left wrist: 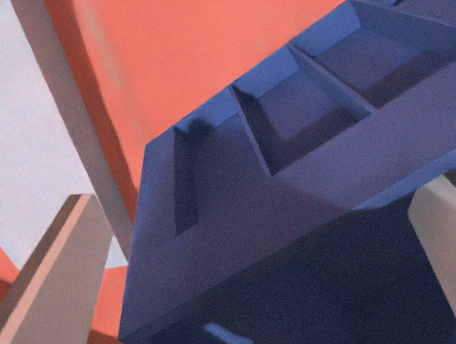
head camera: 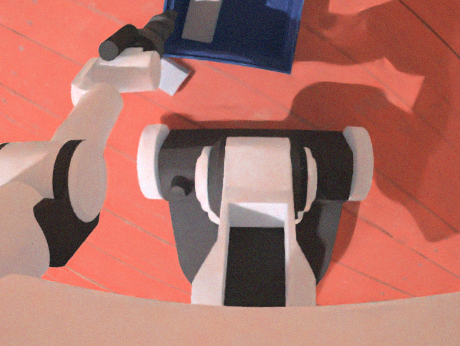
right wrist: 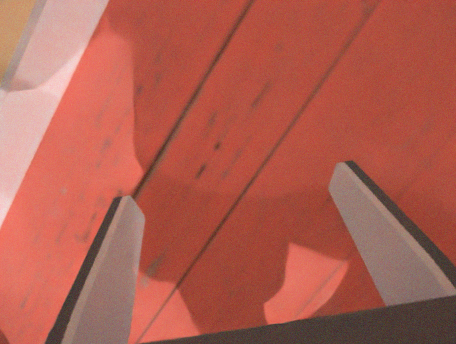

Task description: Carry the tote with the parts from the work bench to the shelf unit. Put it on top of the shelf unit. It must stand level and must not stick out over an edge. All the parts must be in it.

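The blue tote is cut off by the top edge of the head view. A flat grey part lies in it; the tote's far portion is out of view. My left gripper is open at the tote's left side in the head view. In its wrist view the tote's ribbed outside lies ahead, partly behind one finger. My right gripper is open and empty over the red floor; the tote does not show in its wrist view. I cannot identify the work bench or the shelf unit.
My wheeled base stands below the tote in the head view. A small pale block-like shape shows beside the left wrist. A pale slab is at the left wrist view's left. A pale strip and a tan surface edge the right wrist view.
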